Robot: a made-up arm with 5 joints. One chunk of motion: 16 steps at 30 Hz.
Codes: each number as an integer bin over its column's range. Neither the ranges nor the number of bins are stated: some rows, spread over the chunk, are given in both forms.
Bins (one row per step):
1: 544 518 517 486 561 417
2: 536 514 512 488 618 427
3: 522 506 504 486 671 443
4: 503 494 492 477 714 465
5: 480 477 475 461 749 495
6: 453 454 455 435 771 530
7: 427 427 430 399 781 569
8: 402 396 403 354 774 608
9: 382 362 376 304 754 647
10: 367 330 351 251 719 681
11: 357 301 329 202 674 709
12: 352 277 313 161 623 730
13: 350 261 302 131 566 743
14: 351 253 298 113 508 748
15: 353 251 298 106 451 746
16: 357 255 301 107 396 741
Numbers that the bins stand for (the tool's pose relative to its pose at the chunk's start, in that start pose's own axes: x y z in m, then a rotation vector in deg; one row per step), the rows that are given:
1: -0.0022 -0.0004 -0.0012 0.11 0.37 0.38
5: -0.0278 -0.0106 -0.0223 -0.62 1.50 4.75
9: -0.0670 -0.0394 -0.0718 -5.18 1.53 13.27
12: -0.0791 -0.0607 -0.1033 -9.33 0.74 17.92
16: -0.0771 -0.0662 -0.1093 -10.89 -0.62 18.54
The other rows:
2: -0.0054 -0.0014 -0.0037 0.17 0.71 0.94
3: -0.0110 -0.0034 -0.0077 0.11 1.03 1.83
4: -0.0186 -0.0064 -0.0138 -0.15 1.29 3.07
6: -0.0386 -0.0164 -0.0323 -1.37 1.63 6.71
7: -0.0490 -0.0231 -0.0448 -2.42 1.69 8.90
8: -0.0590 -0.0309 -0.0583 -3.72 1.65 11.08
10: -0.0731 -0.0474 -0.0843 -6.71 1.32 15.17
11: -0.0771 -0.0547 -0.0953 -8.14 1.05 16.74
13: -0.0799 -0.0647 -0.1088 -10.20 0.40 18.65
14: -0.0795 -0.0667 -0.1109 -10.72 0.05 18.93
15: -0.0787 -0.0672 -0.1109 -10.92 -0.29 18.82

